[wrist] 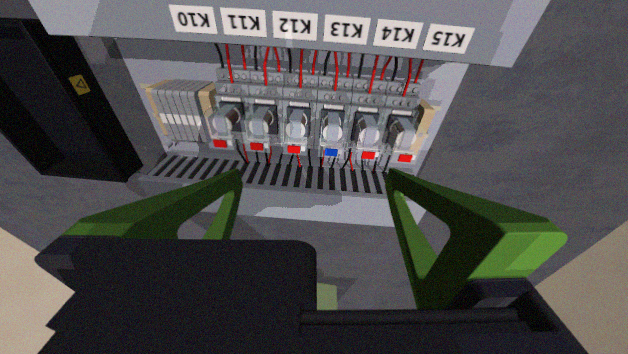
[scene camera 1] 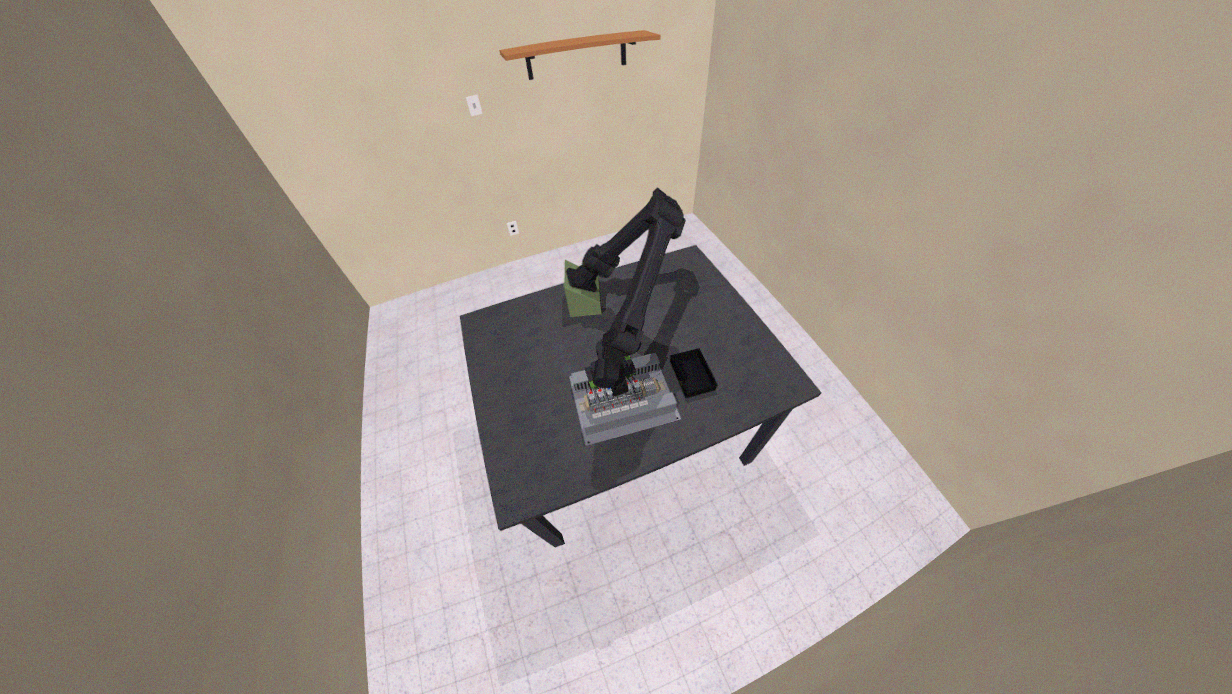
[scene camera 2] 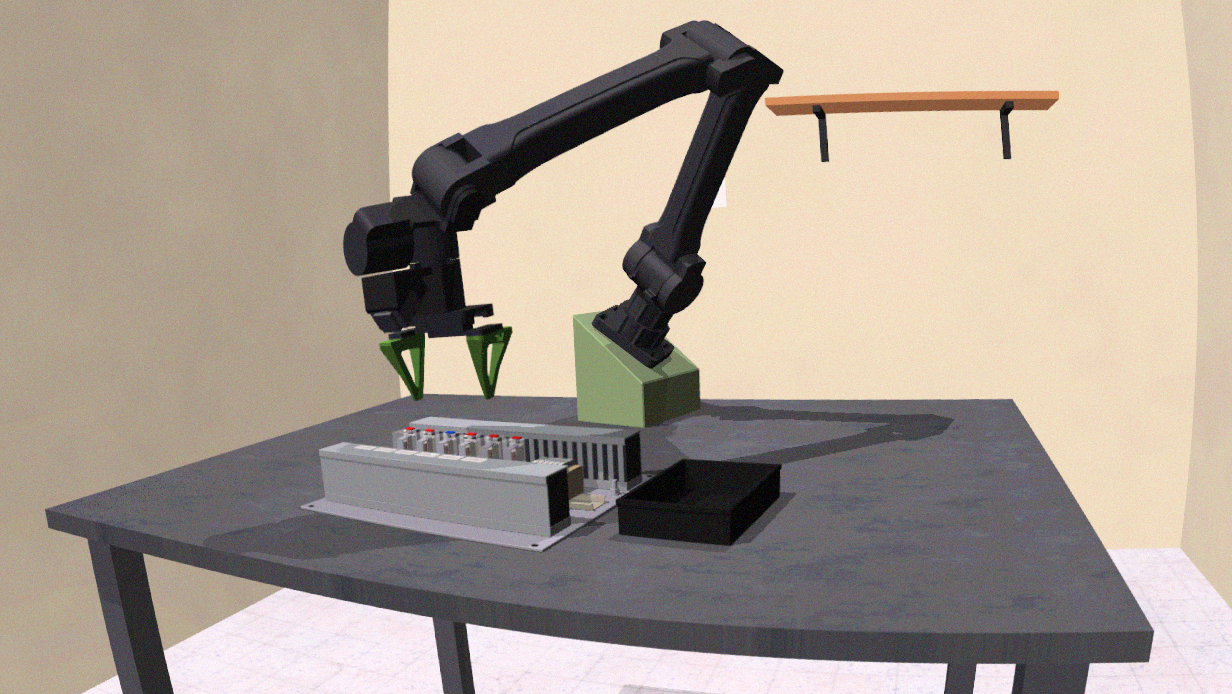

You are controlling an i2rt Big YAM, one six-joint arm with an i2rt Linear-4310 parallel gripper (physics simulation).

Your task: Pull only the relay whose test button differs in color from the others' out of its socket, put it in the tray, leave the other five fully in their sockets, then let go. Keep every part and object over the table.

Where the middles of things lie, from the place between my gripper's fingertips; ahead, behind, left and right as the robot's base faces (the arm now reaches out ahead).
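Labels:
My gripper: 11 cm above the grey mounting plate (scene camera 2: pixel 579 518), 3 cm to the right of it.

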